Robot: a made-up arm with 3 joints. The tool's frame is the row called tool.
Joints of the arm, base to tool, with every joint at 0 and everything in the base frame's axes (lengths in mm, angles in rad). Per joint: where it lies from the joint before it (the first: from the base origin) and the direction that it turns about. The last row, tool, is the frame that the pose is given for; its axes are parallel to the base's.
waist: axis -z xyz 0 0 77
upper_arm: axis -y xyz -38 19 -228
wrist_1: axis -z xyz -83 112 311
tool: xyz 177 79 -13
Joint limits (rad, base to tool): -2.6..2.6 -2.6..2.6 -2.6..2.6
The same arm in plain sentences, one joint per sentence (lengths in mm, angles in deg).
The arm has three revolute joints in a row. What follows holds with every joint at zero, and every direction is one of the base frame's.
Joint 1 sits 77 mm along +z from the base frame's origin and rotates about -z, from -148.97 to 148.97 deg.
Joint 2 sits 38 mm along -x and 19 mm along +y and 228 mm along -z from joint 1 and rotates about -y, from -148.97 to 148.97 deg.
Joint 3 sits 83 mm along -x and 112 mm along +y and 311 mm along +z from joint 2 and rotates about -z, from -148.97 to 148.97 deg.
The tool frame, which is the frame that the pose is given for, sits 177 mm along +x and 79 mm along +y and 13 mm along -z from joint 3; its axes are parallel to the base frame's.

